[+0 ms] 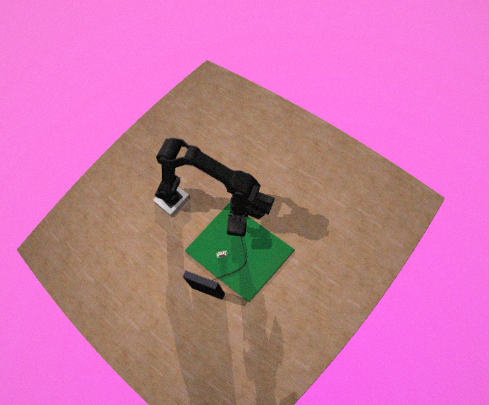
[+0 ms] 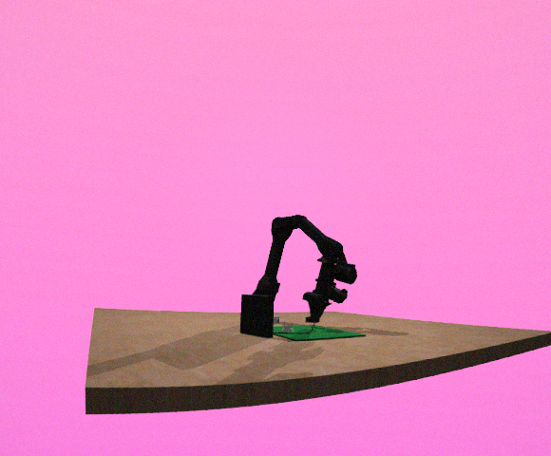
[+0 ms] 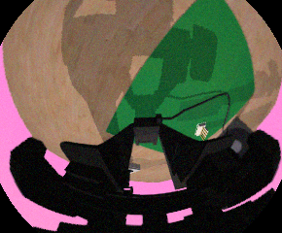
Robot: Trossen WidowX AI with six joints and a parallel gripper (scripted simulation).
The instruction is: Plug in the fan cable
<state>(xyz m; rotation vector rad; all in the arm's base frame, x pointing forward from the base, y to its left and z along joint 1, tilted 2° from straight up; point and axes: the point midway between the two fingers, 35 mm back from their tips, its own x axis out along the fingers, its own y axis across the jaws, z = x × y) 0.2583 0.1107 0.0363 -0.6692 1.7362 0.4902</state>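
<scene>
Now: the green board 80 mm ahead of my gripper tip, 70 mm to the right of it and 40 mm below it. Round my gripper tip: dark fan plug 10 mm to the right, 10 mm behind; black fan 240 mm to the right, 110 mm ahead, 30 mm above.
</scene>
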